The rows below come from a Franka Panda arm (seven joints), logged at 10 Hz.
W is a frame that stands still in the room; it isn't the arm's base.
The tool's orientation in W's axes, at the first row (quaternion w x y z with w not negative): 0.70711, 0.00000, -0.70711, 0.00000
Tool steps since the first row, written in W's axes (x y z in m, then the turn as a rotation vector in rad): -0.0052, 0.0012, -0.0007, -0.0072, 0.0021, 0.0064; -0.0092, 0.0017, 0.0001, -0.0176, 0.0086, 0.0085; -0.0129, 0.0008, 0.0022, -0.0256, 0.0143, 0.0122; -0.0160, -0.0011, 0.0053, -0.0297, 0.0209, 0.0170; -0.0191, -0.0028, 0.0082, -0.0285, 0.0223, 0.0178; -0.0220, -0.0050, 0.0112, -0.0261, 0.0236, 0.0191; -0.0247, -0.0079, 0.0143, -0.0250, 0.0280, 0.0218; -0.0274, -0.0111, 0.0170, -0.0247, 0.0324, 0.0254
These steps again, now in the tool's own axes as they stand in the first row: -0.0007, 0.0012, 0.0052, 0.0064, 0.0021, 0.0072; 0.0001, 0.0017, 0.0092, 0.0085, 0.0086, 0.0176; 0.0022, 0.0008, 0.0129, 0.0122, 0.0143, 0.0256; 0.0053, -0.0011, 0.0160, 0.0170, 0.0209, 0.0297; 0.0082, -0.0028, 0.0191, 0.0178, 0.0223, 0.0285; 0.0112, -0.0050, 0.0220, 0.0191, 0.0236, 0.0261; 0.0143, -0.0079, 0.0247, 0.0218, 0.0280, 0.0250; 0.0170, -0.0111, 0.0274, 0.0254, 0.0324, 0.0247
